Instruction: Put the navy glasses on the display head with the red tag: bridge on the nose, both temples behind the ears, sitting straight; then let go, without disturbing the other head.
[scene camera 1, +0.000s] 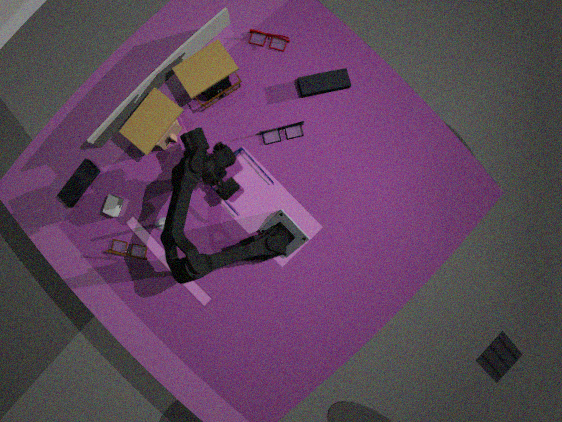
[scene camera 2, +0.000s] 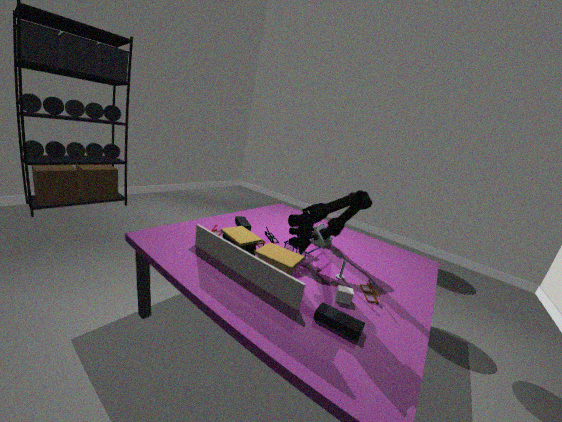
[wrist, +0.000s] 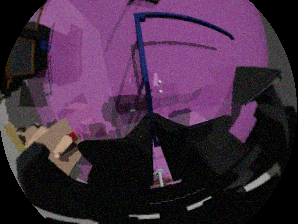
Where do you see a black case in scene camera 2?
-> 345, 324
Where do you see a head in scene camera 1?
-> At 207, 71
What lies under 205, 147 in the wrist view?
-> My gripper.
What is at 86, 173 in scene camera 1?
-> A black case.
